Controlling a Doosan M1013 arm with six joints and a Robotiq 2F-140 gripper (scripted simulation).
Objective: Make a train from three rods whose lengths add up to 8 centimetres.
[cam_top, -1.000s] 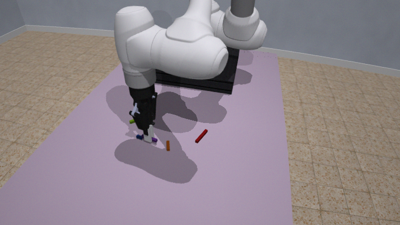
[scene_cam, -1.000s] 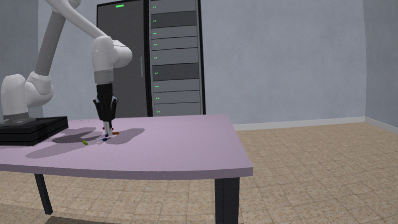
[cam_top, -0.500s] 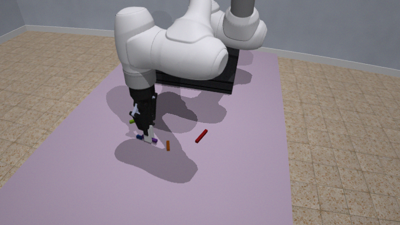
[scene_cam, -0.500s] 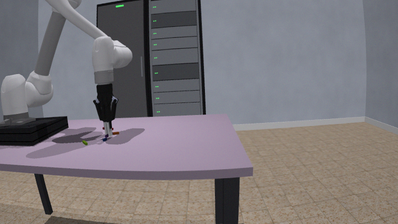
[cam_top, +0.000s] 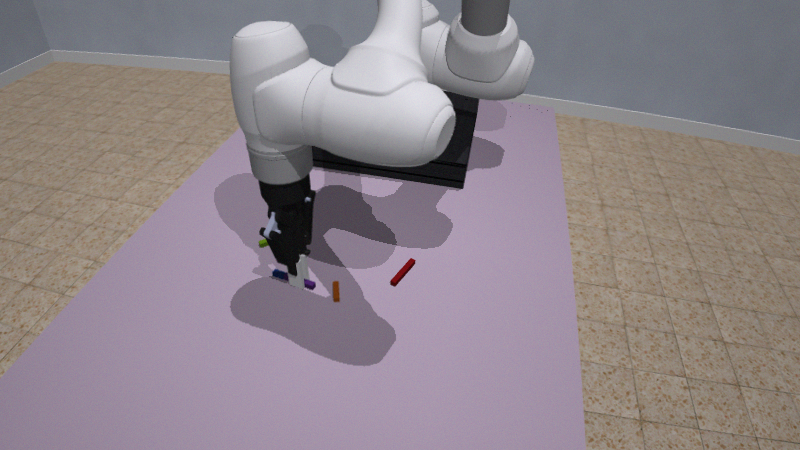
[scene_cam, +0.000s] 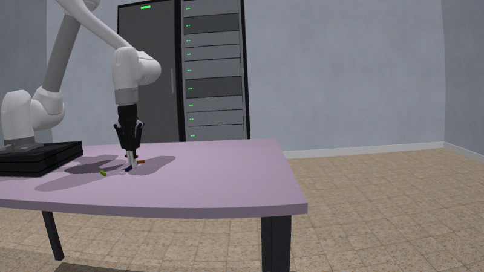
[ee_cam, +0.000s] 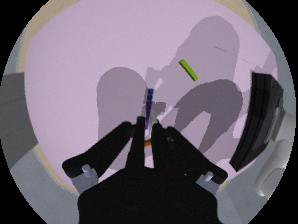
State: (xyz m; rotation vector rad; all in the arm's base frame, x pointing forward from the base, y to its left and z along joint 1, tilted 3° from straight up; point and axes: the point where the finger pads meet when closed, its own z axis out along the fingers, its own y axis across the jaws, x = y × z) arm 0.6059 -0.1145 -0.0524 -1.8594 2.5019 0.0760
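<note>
My hand is 30 mm above the purple rod. The rest, counted from my hand: orange rod: 70 mm to the left, 30 mm below, 10 mm ahead; then lime rod: 100 mm behind, 80 mm to the right, 30 mm below; then red rod: 180 mm to the left, 50 mm behind, 30 mm below.
</note>
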